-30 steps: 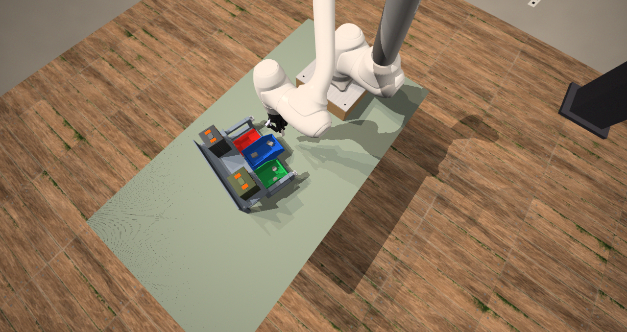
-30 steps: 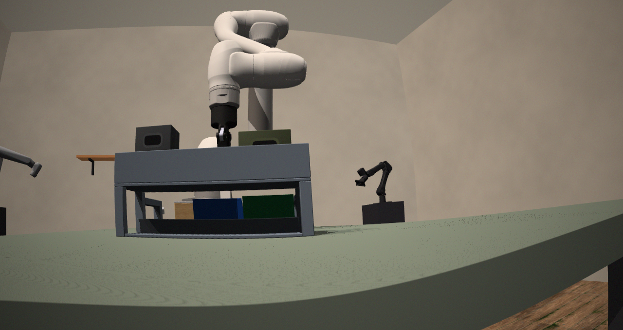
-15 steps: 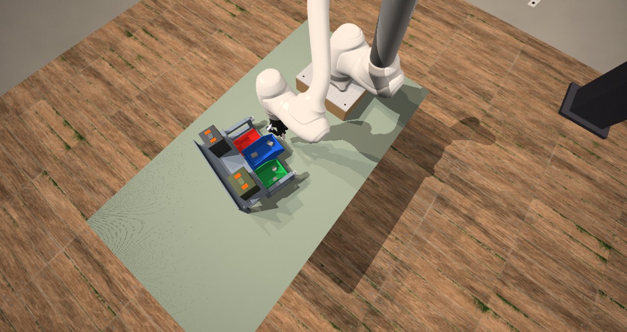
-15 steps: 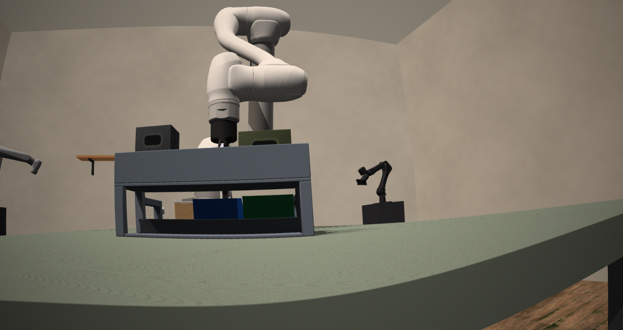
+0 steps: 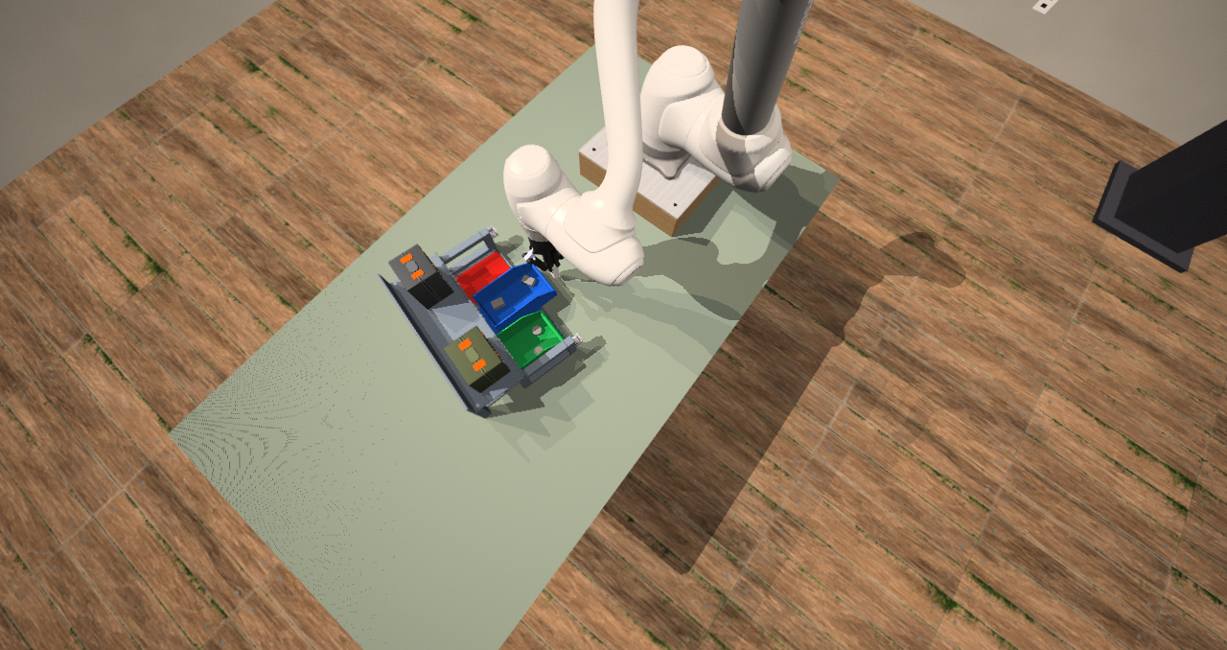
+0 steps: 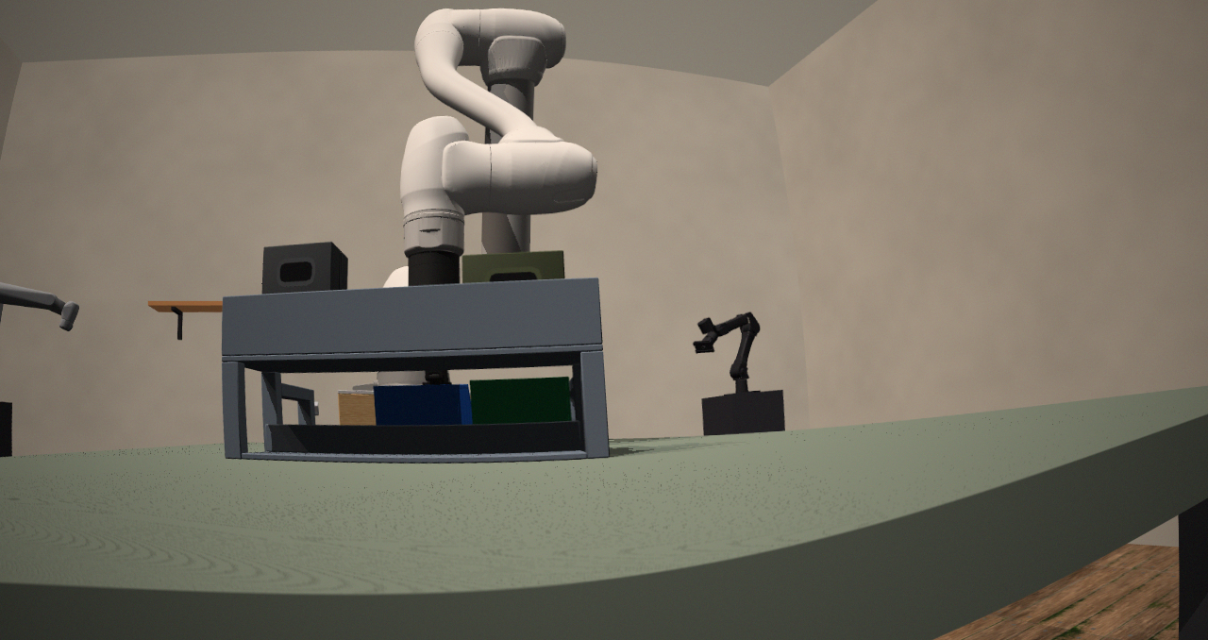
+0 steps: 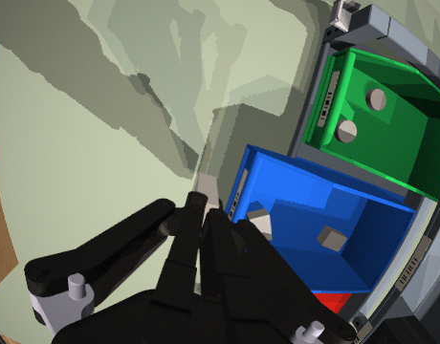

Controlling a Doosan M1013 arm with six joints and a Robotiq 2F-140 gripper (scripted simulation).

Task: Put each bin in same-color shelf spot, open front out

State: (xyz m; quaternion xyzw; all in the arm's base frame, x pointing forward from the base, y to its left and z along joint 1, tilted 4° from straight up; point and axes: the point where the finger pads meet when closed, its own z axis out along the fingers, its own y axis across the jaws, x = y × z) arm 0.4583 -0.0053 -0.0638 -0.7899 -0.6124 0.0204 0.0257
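My gripper is now 110 mm short of the blue bin, 30 mm to the left of it and 10 mm above it. From my hand the other things lie so: black box: 230 mm ahead, 180 mm to the right, 100 mm above; then olive box: 290 mm ahead, 50 mm to the left, 90 mm above; then green bin: 200 mm ahead, 70 mm to the left, 20 mm below.
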